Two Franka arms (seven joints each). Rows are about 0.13 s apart.
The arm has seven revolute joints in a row. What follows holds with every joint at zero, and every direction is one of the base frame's.
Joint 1 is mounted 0.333 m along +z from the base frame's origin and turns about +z.
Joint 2 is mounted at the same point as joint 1 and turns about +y.
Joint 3 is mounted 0.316 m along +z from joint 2 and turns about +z.
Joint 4 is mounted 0.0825 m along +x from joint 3 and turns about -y.
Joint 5 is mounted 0.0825 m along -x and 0.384 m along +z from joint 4 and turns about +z.
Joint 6 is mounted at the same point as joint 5 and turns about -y.
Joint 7 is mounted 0.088 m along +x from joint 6 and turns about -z.
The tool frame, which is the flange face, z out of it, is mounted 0.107 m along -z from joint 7; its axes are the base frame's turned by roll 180, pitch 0 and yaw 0 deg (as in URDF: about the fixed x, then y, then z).
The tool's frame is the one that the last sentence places.
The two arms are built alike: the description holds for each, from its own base.
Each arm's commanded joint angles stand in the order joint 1, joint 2, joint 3, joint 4, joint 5, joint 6, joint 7.
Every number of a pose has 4 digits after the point. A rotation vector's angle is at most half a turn.
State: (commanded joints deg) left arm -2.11 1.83 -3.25 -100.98 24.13 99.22 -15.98; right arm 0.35 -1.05 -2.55 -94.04 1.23 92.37 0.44
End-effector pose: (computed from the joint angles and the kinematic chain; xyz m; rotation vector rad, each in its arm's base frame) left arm 0.5692 -0.0154 0.5370 -2.7220 -0.1412 -0.0217; right arm 0.5510 -0.0192 0.6049 -3.1183 0.0734 0.0164
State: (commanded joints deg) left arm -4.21 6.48 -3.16 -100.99 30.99 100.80 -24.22; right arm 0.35 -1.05 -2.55 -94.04 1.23 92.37 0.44
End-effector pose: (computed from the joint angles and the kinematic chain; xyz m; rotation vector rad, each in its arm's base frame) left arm 0.5886 -0.0289 0.4965 -2.6037 -0.2072 -0.0433; right arm 0.5510 -0.0192 0.6049 -3.1183 0.0734 0.0164
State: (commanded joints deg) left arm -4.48 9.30 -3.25 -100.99 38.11 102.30 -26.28; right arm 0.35 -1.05 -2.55 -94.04 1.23 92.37 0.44
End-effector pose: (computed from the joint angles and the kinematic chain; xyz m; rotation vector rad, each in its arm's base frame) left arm 0.6017 -0.0265 0.4744 -2.4950 -0.1631 -0.0733; right arm 0.5510 -0.0192 0.6049 -3.1183 0.0734 0.0164
